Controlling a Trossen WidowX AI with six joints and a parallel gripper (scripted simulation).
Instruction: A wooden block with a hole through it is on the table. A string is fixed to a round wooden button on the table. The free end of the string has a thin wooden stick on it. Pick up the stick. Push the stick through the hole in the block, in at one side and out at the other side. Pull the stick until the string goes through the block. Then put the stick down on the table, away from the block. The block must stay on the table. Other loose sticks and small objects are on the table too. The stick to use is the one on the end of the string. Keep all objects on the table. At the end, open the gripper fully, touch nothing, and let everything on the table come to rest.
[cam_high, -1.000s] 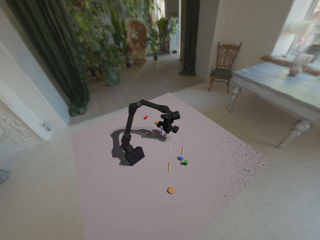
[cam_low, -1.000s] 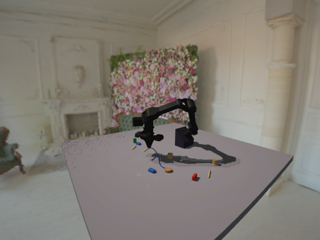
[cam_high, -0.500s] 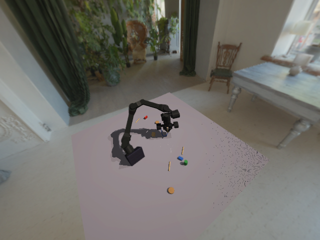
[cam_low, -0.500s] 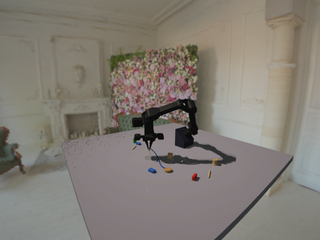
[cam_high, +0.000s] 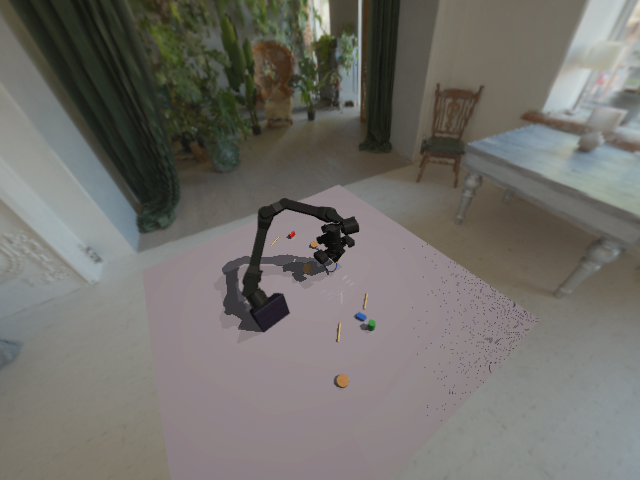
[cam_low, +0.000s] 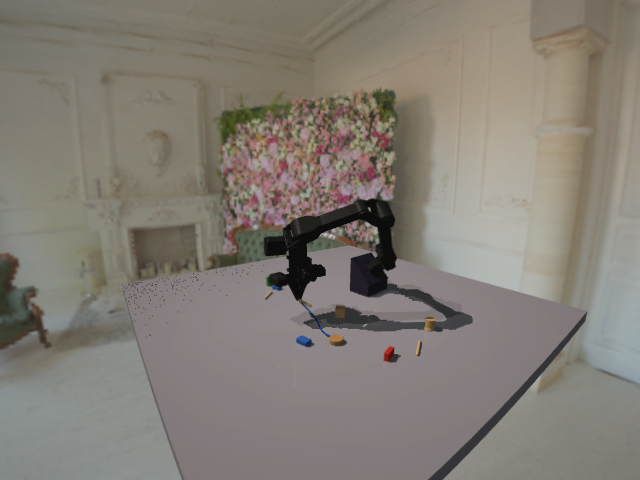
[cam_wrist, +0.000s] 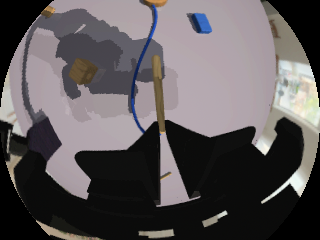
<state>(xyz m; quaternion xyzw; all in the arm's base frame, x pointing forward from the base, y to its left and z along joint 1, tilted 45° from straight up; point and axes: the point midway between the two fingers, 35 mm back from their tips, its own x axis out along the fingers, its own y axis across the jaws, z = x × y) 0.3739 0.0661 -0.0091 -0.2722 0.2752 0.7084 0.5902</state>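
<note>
Now: the wooden block 110 mm behind my gripper tip, 80 mm to the left of it and 40 mm below it. Round my gripper tip: red block 340 mm to the left, 60 mm behind, 50 mm below; green cylinder 320 mm to the right, 50 mm behind, 40 mm below; blue piece 160 mm to the left, 80 mm ahead, 50 mm below.
</note>
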